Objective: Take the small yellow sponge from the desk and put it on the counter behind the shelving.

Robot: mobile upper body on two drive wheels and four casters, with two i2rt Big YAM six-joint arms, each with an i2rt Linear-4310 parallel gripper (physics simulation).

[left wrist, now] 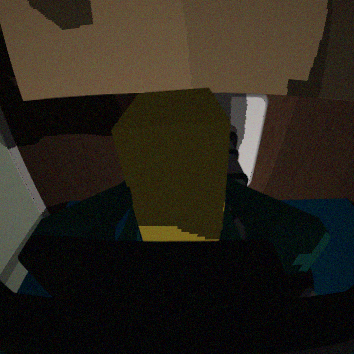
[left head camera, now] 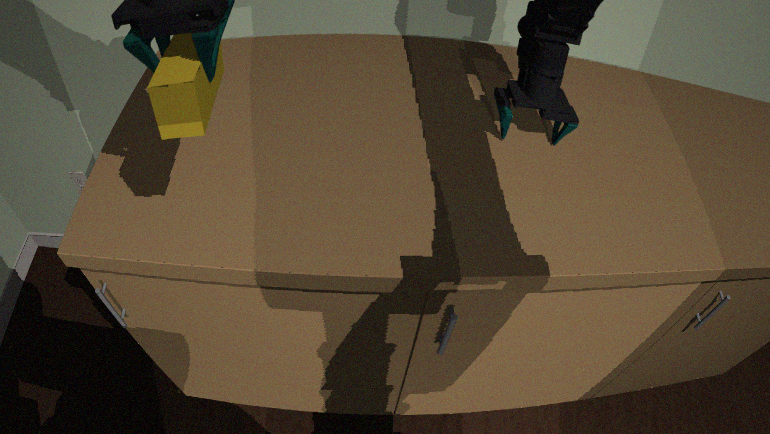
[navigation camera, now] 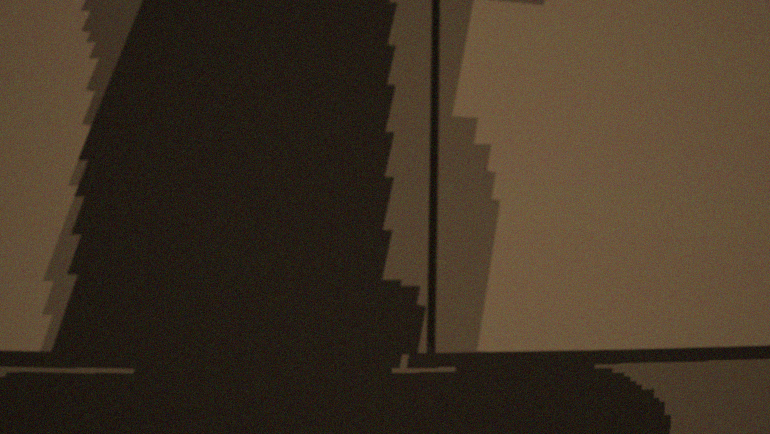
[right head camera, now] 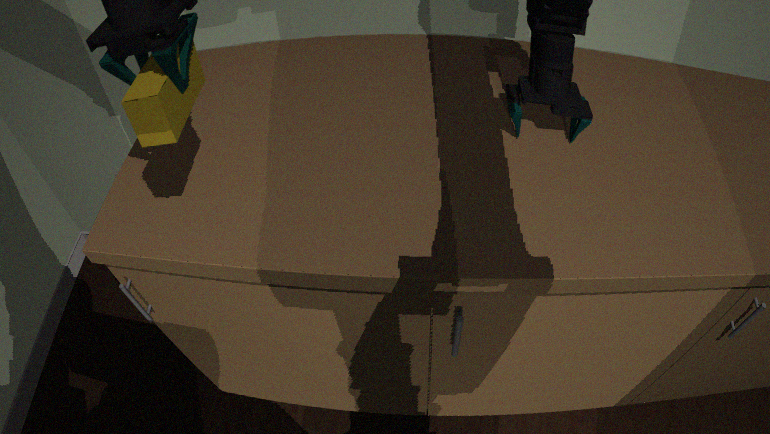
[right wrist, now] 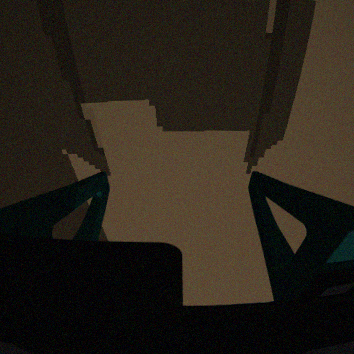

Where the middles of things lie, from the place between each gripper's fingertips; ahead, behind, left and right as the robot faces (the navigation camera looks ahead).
Scene:
Now: right hand 44 cm to the right of the small yellow sponge (left head camera: 182, 98), 30 cm below it and 26 cm past it.
Right now the small yellow sponge is right at my left hand.

